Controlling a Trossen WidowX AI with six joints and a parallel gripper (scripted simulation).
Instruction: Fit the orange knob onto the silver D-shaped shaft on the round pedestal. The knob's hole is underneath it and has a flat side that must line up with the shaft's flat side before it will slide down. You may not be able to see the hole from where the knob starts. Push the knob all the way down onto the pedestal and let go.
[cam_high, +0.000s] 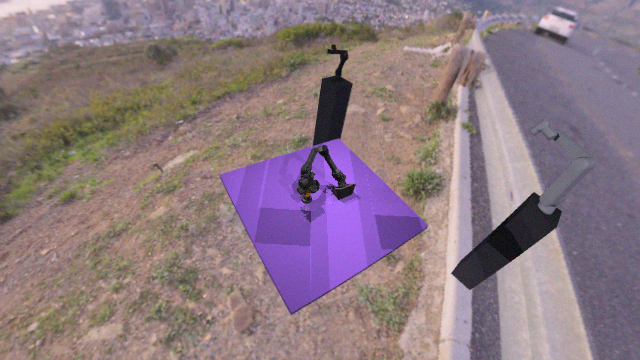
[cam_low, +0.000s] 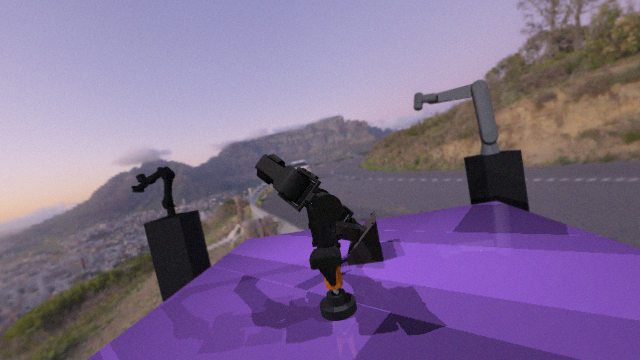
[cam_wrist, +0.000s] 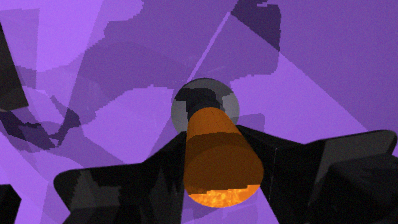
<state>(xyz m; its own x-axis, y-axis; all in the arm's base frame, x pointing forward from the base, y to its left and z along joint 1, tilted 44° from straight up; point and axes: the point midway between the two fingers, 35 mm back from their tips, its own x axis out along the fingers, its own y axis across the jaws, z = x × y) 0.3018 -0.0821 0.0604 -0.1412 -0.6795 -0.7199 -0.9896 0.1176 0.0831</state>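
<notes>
The orange knob lies 3 cm above my gripper tip. Also, from my gripper tip: round pedestal (4 cm below).
</notes>
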